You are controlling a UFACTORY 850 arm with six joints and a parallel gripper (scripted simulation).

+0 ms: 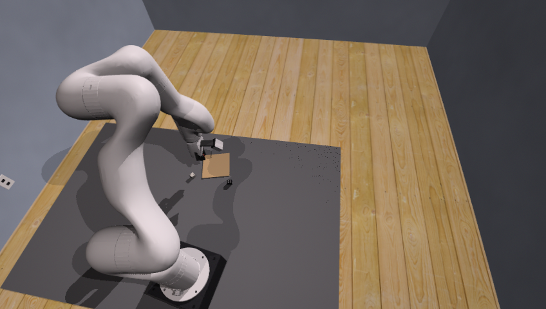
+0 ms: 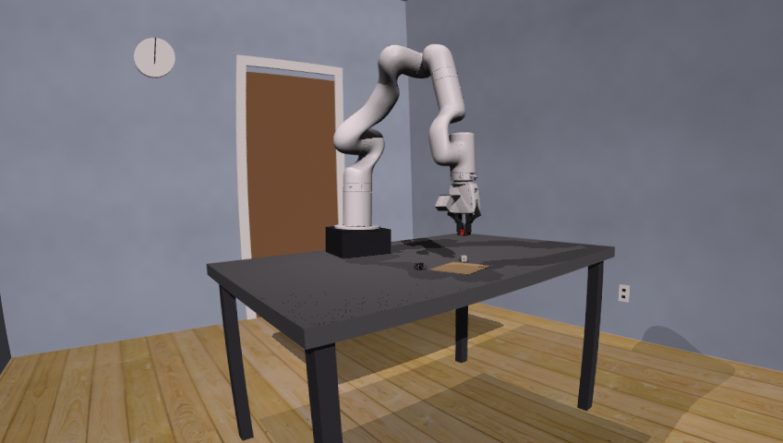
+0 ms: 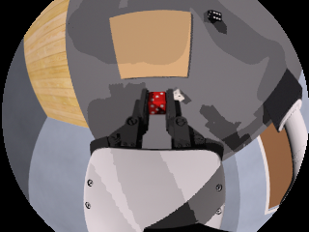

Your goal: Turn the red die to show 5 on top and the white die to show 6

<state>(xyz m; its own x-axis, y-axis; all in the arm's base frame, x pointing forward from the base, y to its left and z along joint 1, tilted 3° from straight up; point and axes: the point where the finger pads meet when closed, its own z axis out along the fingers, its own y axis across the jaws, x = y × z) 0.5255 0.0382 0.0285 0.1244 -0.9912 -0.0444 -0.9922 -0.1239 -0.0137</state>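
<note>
The tan mat is 20 mm ahead of my hand, 40 mm to the right of it and 120 mm below it. Round my hand: red die 10 mm below; then white die 50 mm behind, 60 mm to the left, 110 mm below; then black die 80 mm behind, 130 mm to the right, 110 mm below.
</note>
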